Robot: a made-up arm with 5 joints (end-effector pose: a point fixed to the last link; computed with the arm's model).
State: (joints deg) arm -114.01 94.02 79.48 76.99 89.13
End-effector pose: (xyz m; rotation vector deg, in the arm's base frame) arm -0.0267 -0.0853 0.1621 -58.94 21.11 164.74
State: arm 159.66 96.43 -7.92 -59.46 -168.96
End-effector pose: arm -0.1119 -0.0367 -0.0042 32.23 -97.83 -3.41
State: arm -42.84 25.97 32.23 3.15 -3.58
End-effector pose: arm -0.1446 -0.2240 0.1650 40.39 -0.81 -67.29
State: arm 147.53 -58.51 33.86 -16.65 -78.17
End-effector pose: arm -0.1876 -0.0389 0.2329 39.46 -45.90 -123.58
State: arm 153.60 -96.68 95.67 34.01 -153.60
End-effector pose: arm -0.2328 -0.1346 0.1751 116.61 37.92 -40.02
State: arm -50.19 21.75 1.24 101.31 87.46
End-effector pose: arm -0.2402 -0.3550 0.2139 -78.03 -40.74 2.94
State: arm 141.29 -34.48 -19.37 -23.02 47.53
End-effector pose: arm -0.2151 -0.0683 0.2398 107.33 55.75 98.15
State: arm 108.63 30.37 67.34 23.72 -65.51
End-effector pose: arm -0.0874 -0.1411 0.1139 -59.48 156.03 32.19
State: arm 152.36 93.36 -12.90 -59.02 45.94
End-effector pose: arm -0.1581 -0.0621 0.0544 -8.45 39.93 19.14
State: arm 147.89 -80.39 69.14 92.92 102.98
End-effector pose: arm -0.2509 -0.0359 0.1056 -137.68 -0.27 -91.94
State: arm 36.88 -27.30 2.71 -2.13 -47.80
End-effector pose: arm -0.0331 -0.0991 0.2366 -23.21 36.56 63.05
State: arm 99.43 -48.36 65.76 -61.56 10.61
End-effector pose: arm -0.1400 -0.0460 0.2128 47.81 106.44 26.63
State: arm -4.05 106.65 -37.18 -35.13 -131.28
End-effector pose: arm -0.1019 -0.3327 0.1635 79.06 125.11 15.90
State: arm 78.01 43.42 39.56 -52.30 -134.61
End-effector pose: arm 0.0048 -0.1454 0.0822 -54.01 -150.55 -59.55
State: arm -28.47 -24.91 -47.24 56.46 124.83
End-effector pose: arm -0.0230 -0.1692 0.3773 -39.41 -130.39 111.10
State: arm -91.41 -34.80 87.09 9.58 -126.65
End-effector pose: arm -0.1629 -0.2365 0.1844 66.68 66.34 19.05
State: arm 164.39 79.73 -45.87 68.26 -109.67
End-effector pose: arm -0.1741 -0.0001 0.0503 170.58 33.55 -31.42
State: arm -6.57 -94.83 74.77 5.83 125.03
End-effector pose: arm -0.0543 -0.0754 0.1619 64.86 -102.02 1.41
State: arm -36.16 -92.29 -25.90 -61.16 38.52
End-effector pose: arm -0.1855 -0.0315 0.2106 27.76 -56.94 77.01
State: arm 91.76 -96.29 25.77 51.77 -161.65
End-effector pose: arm -0.1822 -0.0261 0.2794 -134.40 8.74 37.29
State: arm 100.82 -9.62 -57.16 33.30 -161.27
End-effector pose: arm -0.1466 0.0407 0.2654 -134.66 27.45 20.31
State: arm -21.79 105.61 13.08 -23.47 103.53
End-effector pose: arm -0.1786 -0.2420 0.0775 -53.47 -44.52 -144.63
